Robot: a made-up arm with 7 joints.
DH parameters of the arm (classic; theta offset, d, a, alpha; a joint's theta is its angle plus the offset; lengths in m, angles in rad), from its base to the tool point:
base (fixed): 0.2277 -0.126 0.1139 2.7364
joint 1: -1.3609 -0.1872 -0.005 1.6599
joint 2: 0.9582 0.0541 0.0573 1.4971
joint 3: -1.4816 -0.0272 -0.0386 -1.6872
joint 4: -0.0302 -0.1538 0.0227 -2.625
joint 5: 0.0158 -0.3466 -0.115 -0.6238
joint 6: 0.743 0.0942 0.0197 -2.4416
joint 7: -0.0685 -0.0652 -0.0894 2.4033
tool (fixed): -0.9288 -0.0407 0 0
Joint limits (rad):
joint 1: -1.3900..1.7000
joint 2: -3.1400..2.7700
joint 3: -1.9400..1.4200
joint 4: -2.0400..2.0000
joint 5: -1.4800..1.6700
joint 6: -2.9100..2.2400
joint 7: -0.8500..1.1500
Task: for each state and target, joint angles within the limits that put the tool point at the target. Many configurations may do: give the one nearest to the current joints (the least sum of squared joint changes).
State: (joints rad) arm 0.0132 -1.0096 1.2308 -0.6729 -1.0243 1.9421 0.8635
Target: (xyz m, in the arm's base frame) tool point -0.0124 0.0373 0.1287
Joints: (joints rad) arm 0.3623 -1.1144 1.4200 -0.6604 -0.3832 1.5760 0.7453
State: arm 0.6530 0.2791 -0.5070 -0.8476 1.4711 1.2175 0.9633
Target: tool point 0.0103 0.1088 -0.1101
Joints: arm 0.7072 0.2298 -0.4186 -0.8056 1.3171 1.2971 0.9141
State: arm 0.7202 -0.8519 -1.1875 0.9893 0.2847 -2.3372 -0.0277
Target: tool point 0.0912 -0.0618 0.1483
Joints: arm 0.6010 -1.1962 -1.1690 1.5968 -0.2552 -2.4841 -0.0003
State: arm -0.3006 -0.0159 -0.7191 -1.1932 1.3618 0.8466 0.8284
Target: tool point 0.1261 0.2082 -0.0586
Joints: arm 0.5063 -0.6220 -0.9863 -1.1439 1.5621 0.9609 0.2979
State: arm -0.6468 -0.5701 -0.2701 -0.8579 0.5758 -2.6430 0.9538
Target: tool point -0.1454 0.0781 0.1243
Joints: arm -0.5639 -0.5635 0.1118 -0.1615 0.6109 -2.9100 1.1500
